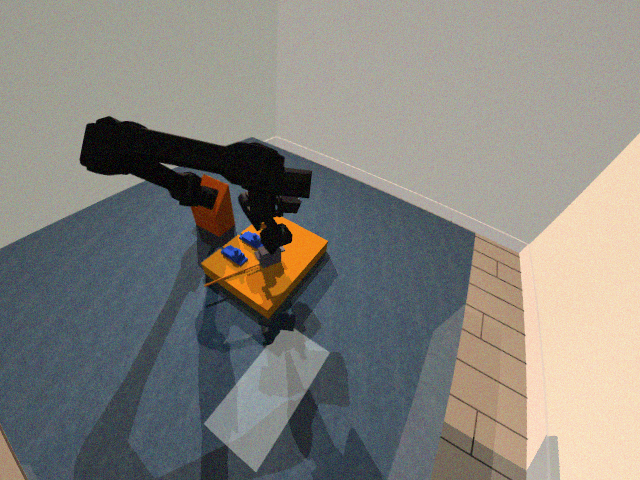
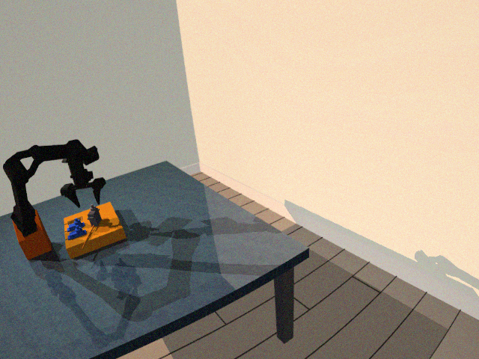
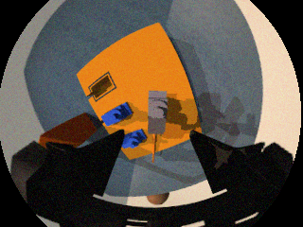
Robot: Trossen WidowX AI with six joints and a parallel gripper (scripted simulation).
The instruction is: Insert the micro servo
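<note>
My gripper tip is now 30 mm short of the orange deck, 30 mm to the right of it and 110 mm above it.
</note>
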